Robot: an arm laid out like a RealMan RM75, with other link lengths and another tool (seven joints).
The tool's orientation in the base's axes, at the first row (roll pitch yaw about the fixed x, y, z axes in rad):
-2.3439 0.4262 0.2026
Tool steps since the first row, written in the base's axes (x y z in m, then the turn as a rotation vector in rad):
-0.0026 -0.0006 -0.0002 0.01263 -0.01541 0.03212
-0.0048 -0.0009 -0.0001 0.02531 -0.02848 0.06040
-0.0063 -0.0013 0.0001 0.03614 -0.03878 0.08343
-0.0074 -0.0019 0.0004 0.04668 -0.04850 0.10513
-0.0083 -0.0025 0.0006 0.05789 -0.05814 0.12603
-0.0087 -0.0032 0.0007 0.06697 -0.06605 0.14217
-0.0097 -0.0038 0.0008 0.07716 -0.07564 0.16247
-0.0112 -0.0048 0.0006 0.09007 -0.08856 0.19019
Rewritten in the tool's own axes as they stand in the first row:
-0.0023 0.0010 0.0009 -0.00484 -0.01136 -0.03572
-0.0044 0.0015 0.0015 -0.00761 -0.02197 -0.06752
-0.0059 0.0018 0.0018 -0.00936 -0.03093 -0.09341
-0.0071 0.0023 0.0017 -0.01071 -0.03942 -0.11796
-0.0081 0.0027 0.0016 -0.01112 -0.04755 -0.14223
-0.0086 0.0032 0.0012 -0.01114 -0.05354 -0.16146
-0.0097 0.0038 0.0012 -0.01221 -0.06116 -0.18488
-0.0111 0.0049 0.0013 -0.01452 -0.07155 -0.21633

